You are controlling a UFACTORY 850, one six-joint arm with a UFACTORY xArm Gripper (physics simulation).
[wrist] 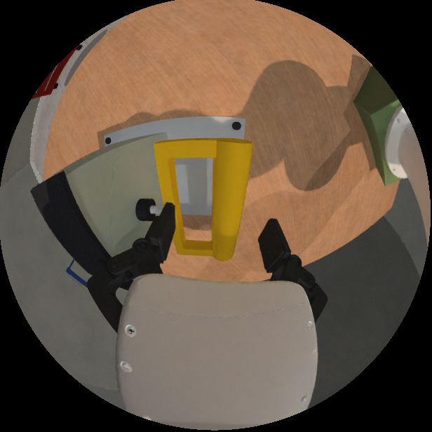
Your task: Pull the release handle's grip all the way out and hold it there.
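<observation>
The release handle's yellow grip (232,195) is a thick upright bar on one side of a rectangular yellow frame, at the middle of the wrist view. Beside it stands a pale grey-green housing (107,185) with a black end. A grey plate (190,128) with dark screws shows behind them. My gripper (221,222) is open, with one finger on each side of the lower part of the yellow frame. The left finger is close to the frame's left bar and overlaps it in view; whether they touch is unclear. The right finger stands clear of the grip.
A black knob (145,209) on a white stem sticks out beside the left finger. A green block (377,132) with a white round arm part stands at the right. A red panel (56,75) shows at the upper left. The wooden table top (200,55) lies beneath.
</observation>
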